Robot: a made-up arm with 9 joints.
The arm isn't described. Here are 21 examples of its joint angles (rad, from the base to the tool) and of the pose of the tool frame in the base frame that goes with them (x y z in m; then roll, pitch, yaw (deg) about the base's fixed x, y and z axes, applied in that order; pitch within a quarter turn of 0, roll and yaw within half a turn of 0).
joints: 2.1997 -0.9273 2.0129 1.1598 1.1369 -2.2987 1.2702 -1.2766 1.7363
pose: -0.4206 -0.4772 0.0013 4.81 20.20 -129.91
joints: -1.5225 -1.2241 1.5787 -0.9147 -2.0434 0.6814 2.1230 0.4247 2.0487
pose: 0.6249 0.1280 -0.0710 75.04 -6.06 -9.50
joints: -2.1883 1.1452 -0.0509 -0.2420 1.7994 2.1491 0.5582 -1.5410 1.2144
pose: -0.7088 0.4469 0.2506 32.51 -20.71 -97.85
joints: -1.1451 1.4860 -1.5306 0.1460 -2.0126 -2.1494 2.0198 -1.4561 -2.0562
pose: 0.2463 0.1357 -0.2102 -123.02 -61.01 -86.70
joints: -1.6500 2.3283 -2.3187 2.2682 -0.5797 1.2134 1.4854 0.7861 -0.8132
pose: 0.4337 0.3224 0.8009 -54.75 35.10 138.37
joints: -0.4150 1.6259 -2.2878 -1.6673 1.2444 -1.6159 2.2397 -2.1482 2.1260
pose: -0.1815 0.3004 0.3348 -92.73 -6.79 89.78
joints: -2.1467 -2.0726 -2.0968 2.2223 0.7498 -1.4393 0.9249 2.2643 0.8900
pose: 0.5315 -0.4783 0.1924 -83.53 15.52 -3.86
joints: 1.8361 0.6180 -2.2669 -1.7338 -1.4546 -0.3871 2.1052 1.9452 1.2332
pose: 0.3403 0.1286 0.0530 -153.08 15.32 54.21
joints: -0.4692 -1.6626 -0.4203 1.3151 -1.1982 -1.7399 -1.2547 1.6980 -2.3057
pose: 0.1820 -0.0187 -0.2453 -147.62 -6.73 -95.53
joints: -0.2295 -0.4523 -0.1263 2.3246 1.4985 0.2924 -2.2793 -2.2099 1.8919
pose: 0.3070 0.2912 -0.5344 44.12 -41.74 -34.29
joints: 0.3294 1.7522 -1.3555 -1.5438 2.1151 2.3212 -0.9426 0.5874 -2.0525
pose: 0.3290 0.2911 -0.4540 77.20 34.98 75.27
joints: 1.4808 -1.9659 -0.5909 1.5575 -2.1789 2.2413 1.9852 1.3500 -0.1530
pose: -0.2356 -0.4656 0.1697 158.39 13.91 116.06
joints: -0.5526 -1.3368 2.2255 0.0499 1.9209 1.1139 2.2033 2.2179 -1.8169
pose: -0.5465 0.6386 -0.5686 11.03 -6.34 -78.96
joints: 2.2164 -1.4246 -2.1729 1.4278 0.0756 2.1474 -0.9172 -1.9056 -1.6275
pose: -0.1201 -0.2657 -0.6114 -90.78 67.10 39.67
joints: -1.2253 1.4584 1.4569 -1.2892 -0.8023 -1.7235 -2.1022 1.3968 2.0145
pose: -0.0586 -0.0414 -0.1869 130.73 -65.45 -35.86
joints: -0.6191 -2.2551 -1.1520 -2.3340 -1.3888 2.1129 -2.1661 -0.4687 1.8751
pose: 0.3060 0.1166 -0.5305 145.91 1.56 -139.39
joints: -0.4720 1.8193 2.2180 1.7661 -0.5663 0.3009 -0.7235 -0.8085 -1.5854
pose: 0.1160 -0.3621 -0.3944 175.85 31.66 -49.62
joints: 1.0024 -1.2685 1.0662 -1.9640 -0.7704 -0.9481 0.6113 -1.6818 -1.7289
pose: -0.3085 -0.0316 0.3386 -28.05 -33.08 28.20
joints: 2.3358 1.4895 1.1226 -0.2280 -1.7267 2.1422 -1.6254 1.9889 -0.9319
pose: 0.6118 0.4259 -0.3080 37.41 -2.78 154.52
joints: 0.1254 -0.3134 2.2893 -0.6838 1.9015 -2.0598 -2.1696 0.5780 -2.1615
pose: -0.3222 0.3675 -0.0684 46.88 19.64 156.21
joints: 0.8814 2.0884 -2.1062 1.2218 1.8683 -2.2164 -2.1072 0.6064 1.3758
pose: 0.5190 -0.1982 0.1969 30.46 9.23 107.67
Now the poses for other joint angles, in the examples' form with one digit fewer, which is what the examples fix.
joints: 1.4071 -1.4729 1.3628 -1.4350 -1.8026 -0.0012 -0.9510 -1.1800 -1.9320
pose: -0.568 -0.207 -0.111 141.1 -5.1 -175.3
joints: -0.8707 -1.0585 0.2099 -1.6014 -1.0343 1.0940 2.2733 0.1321 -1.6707
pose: -0.814 0.302 -0.369 11.2 -37.7 -72.5
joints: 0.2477 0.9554 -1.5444 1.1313 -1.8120 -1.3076 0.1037 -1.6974 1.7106
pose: 0.117 0.291 -0.071 61.1 20.4 -152.9
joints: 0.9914 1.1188 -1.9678 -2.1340 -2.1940 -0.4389 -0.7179 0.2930 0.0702
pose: 0.491 -0.436 -0.417 58.5 -70.0 17.9
